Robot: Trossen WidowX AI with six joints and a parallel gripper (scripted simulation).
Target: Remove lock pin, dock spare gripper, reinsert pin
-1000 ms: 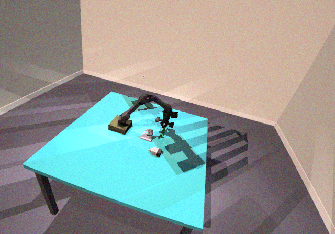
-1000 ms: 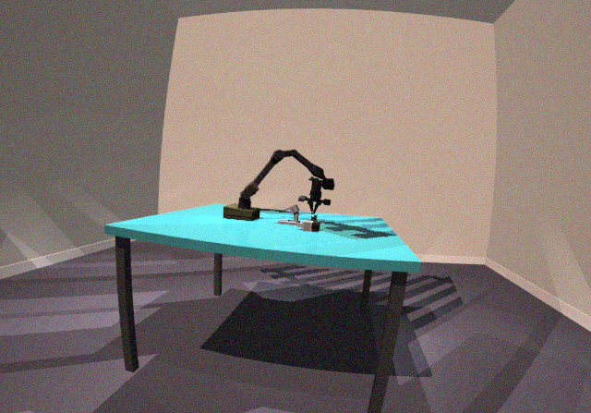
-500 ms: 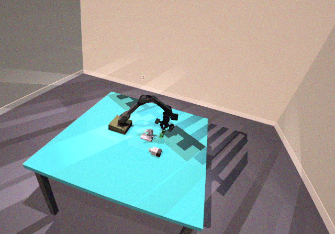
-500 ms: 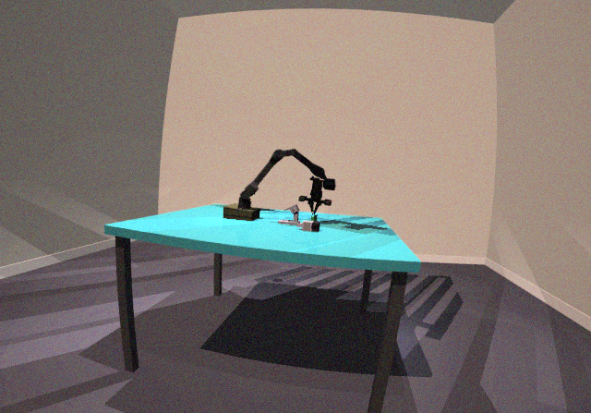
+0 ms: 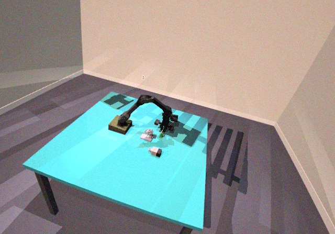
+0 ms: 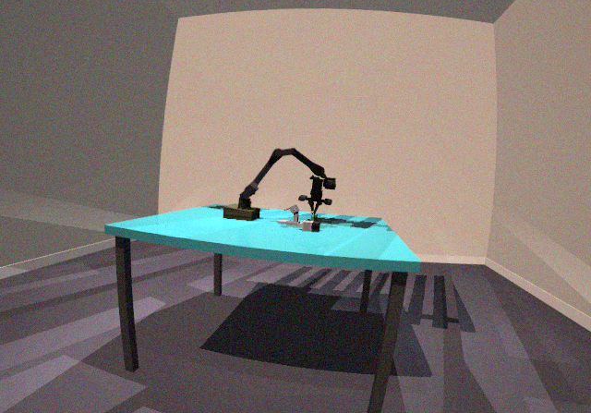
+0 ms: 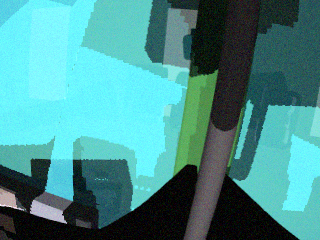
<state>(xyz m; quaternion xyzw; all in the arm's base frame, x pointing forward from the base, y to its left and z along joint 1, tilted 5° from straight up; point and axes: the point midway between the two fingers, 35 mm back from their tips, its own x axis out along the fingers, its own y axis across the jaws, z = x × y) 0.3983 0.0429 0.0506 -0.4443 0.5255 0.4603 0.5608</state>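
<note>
Now: gripper tip 3 cm above the green pad, 2 cm to the right of it and 1 cm short of it. The rest, counted from my gripper tip: spare gripper 26 cm to the right, 4 cm behind, 3 cm below; mount 12 cm behind, 8 cm to the right.
</note>
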